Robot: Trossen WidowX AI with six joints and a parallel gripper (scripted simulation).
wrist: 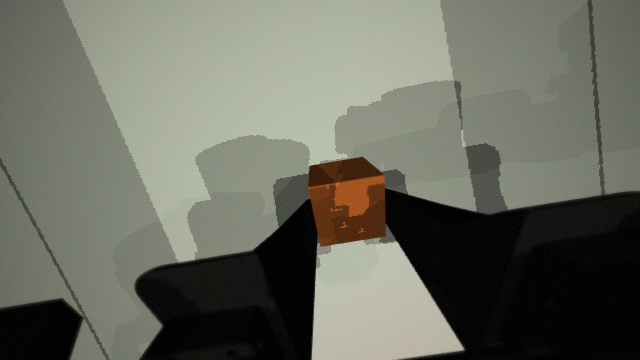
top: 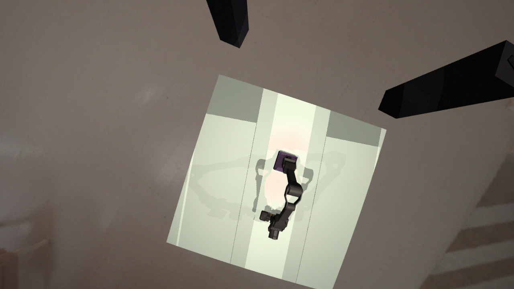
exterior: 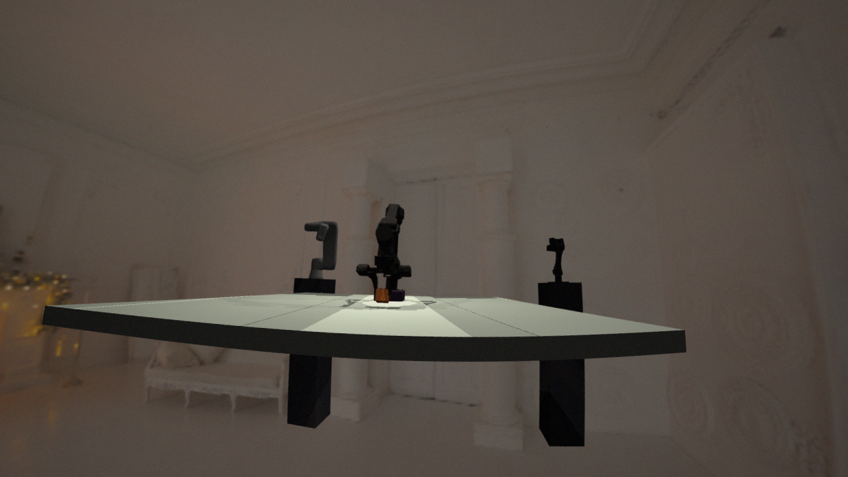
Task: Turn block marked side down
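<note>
Right now my gripper tip is 1 cm past the block and 1 cm above it.
</note>
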